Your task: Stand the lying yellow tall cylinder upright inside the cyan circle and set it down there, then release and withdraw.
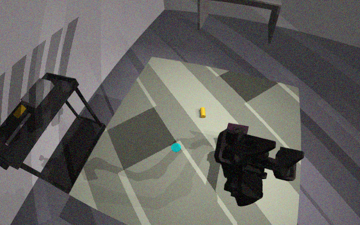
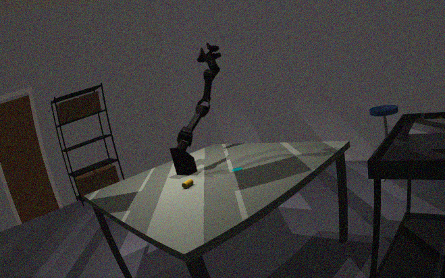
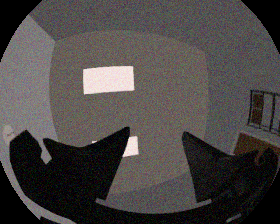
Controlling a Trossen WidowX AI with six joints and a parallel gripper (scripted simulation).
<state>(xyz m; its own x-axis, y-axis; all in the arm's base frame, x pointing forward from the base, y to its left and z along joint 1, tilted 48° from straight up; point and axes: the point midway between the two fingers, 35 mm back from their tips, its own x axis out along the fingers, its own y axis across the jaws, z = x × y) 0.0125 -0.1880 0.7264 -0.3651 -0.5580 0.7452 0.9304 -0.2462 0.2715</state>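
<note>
Now: gripper tip 220 mm short of the yellow tall cylinder, 610 mm to the left of it and 780 mm above it. The rest, counted from my gripper tip: cyan circle: 340 mm ahead, 330 mm to the right, 800 mm below.
</note>
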